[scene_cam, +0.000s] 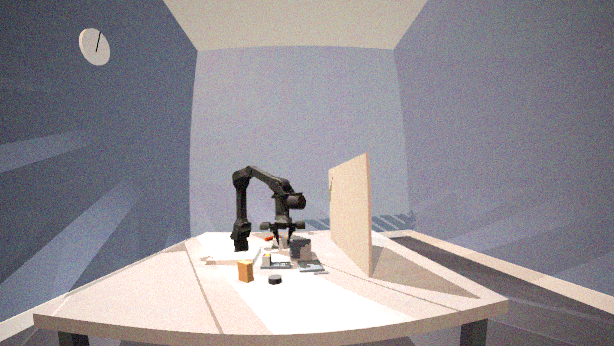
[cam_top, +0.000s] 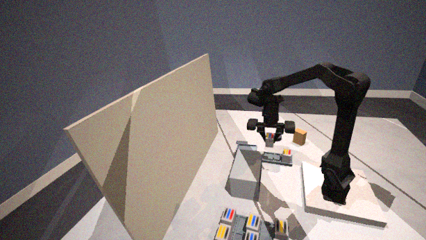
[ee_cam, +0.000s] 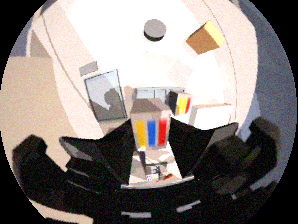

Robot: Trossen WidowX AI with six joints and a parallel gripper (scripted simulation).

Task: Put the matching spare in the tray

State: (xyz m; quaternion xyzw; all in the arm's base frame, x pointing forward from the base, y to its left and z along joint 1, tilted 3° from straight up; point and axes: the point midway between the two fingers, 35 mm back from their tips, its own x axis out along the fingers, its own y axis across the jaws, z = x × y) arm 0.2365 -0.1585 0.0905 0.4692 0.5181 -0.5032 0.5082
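Right now the grey tray is 11 cm ahead of my gripper tip, 9 cm below it and 1 cm to the right of it. Round my gripper tip: tan panel: 29 cm ahead, 18 cm to the left, 13 cm above; brown box: 16 cm to the right, 13 cm behind, 6 cm below.
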